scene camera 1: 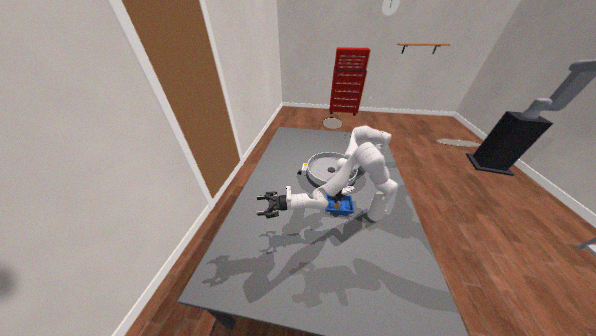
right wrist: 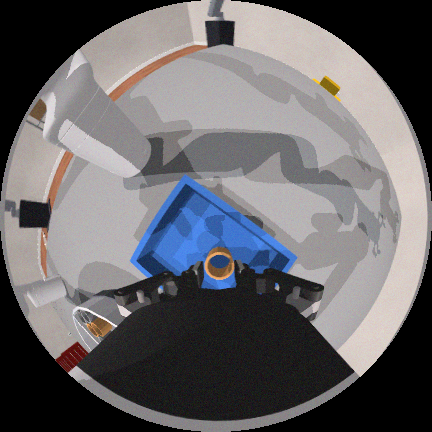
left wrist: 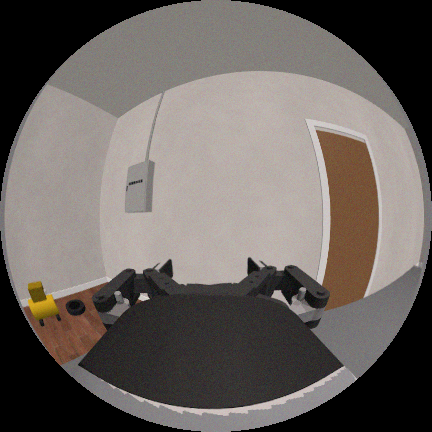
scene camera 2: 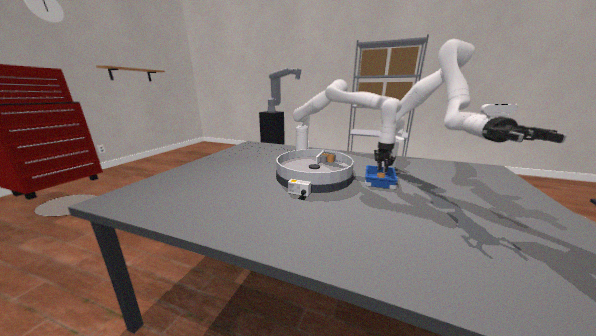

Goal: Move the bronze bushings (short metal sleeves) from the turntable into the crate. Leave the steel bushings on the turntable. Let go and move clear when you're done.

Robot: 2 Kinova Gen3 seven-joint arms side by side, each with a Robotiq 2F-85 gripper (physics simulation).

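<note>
A bronze bushing stands in the blue crate, its open end up. My right gripper reaches down into the crate, fingers open on either side of that bushing, with small gaps in the right wrist view. My left gripper is open and empty, raised above the table away from the crate. Bronze-coloured bushings are inside the turntable, beside its divider; their exact number is unclear. Steel bushings cannot be made out.
A small white box with a dark knob sits against the turntable's outer side. The turntable has a raised wall and a dark centre hub. The left arm passes above the crate area in scene camera 1.
</note>
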